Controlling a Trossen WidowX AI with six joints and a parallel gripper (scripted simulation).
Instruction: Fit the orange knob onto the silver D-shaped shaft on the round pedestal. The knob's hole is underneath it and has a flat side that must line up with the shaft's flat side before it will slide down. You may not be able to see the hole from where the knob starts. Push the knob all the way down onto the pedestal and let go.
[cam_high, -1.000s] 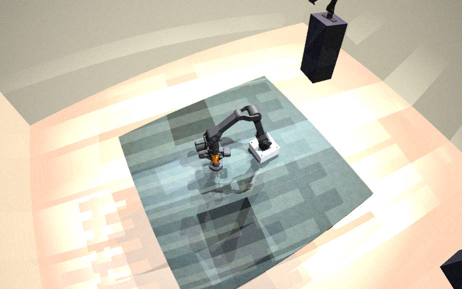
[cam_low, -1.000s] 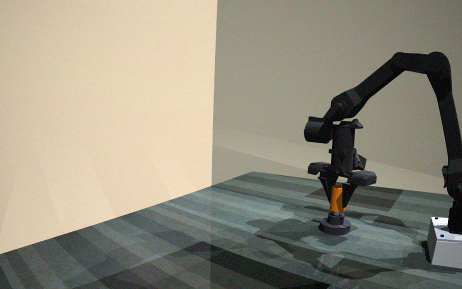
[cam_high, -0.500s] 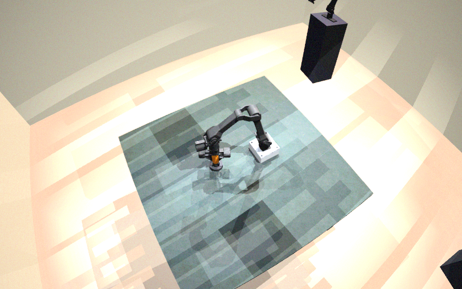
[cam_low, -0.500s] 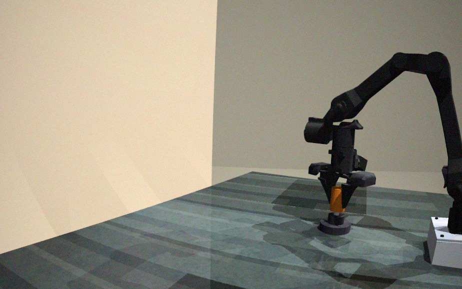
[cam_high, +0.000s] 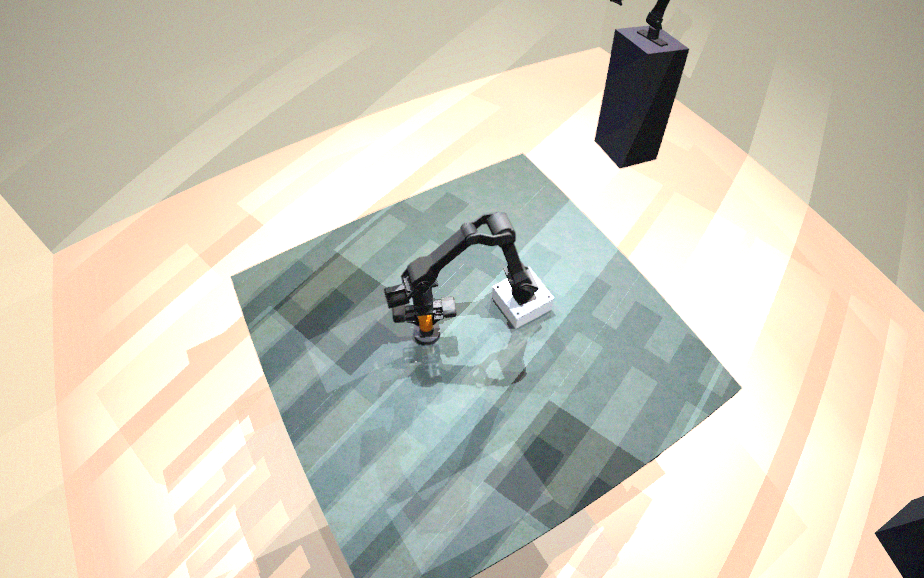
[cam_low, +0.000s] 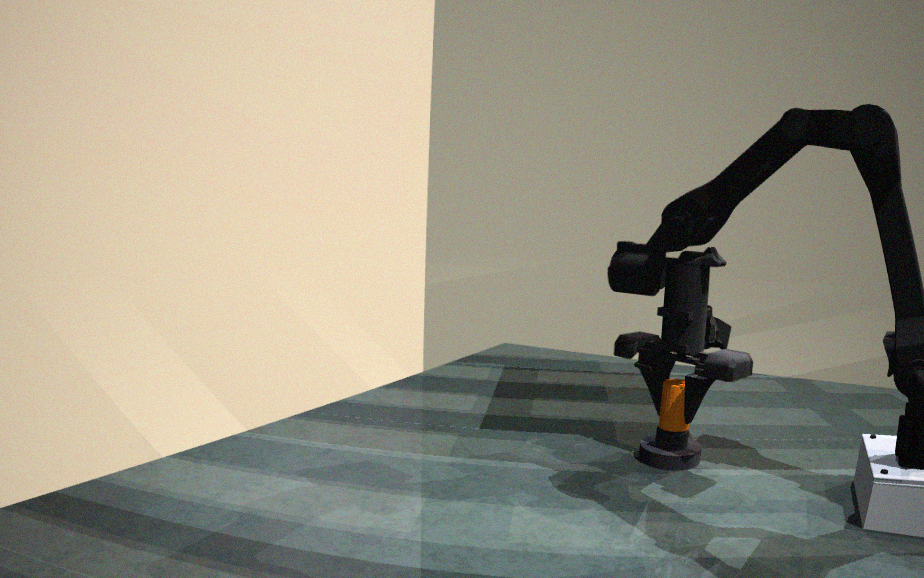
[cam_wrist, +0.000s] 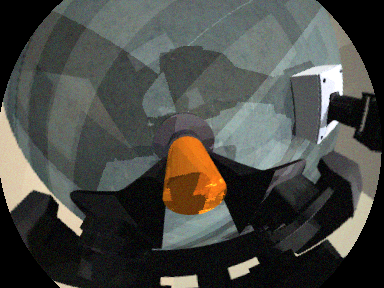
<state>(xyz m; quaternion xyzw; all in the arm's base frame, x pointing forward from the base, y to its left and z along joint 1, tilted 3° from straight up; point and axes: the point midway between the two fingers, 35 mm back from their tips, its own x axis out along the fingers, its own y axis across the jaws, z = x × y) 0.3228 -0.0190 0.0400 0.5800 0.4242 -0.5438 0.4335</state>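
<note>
My gripper tip is now 30 mm above the dark round pedestal. The rest, counted from my gripper tip: orange knob: 30 mm above.
</note>
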